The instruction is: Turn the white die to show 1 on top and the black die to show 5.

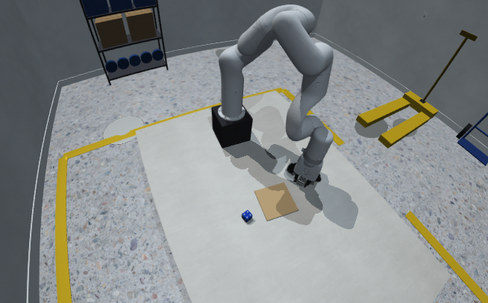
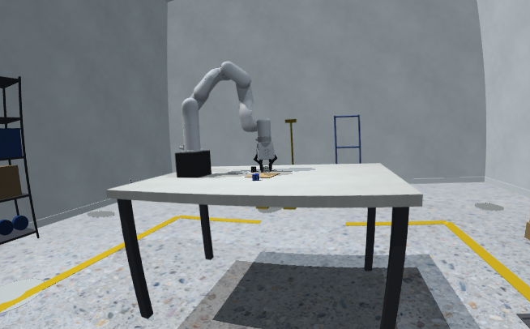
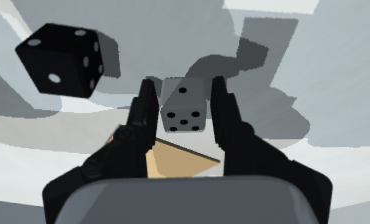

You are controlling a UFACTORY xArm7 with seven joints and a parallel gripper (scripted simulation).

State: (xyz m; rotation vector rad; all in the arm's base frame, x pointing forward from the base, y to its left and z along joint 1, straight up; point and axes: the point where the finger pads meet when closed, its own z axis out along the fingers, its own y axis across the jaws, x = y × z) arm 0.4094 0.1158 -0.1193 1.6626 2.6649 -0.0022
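The white die lies 1 cm below my hand. Also, from my hand: black die 8 cm behind, 1 cm to the left, 1 cm below; blue die 1 cm ahead, 29 cm to the right, 1 cm below; tan mat 1 cm ahead, 15 cm to the right, 2 cm below.
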